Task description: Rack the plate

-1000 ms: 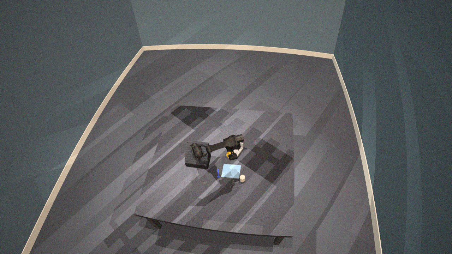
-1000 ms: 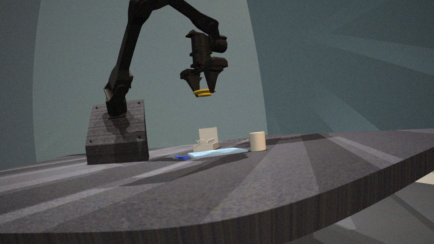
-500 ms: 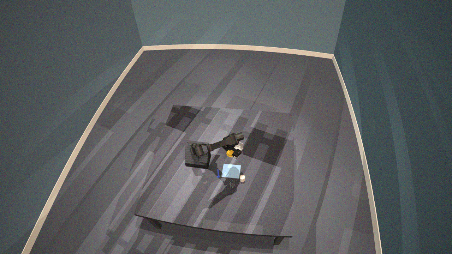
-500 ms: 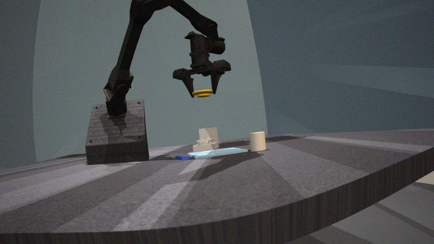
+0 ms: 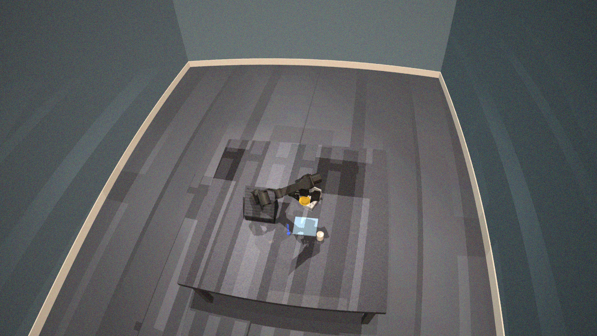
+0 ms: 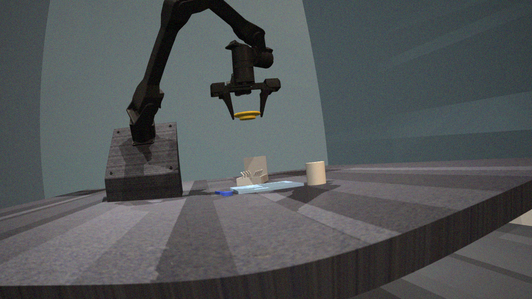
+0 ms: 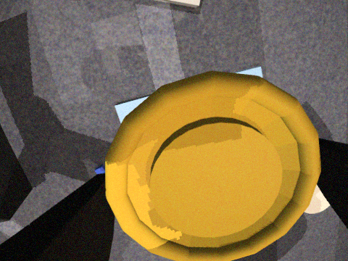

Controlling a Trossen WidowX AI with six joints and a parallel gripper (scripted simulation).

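The dish rack lies 16 cm below my gripper tip, 13 cm to the left of it and 3 cm ahead of it. Also, from my gripper tip: yellow plate (1 cm above); blue spoon (18 cm below, 12 cm to the right, 10 cm behind); light blue mat (18 cm below, 7 cm to the right, 1 cm ahead).
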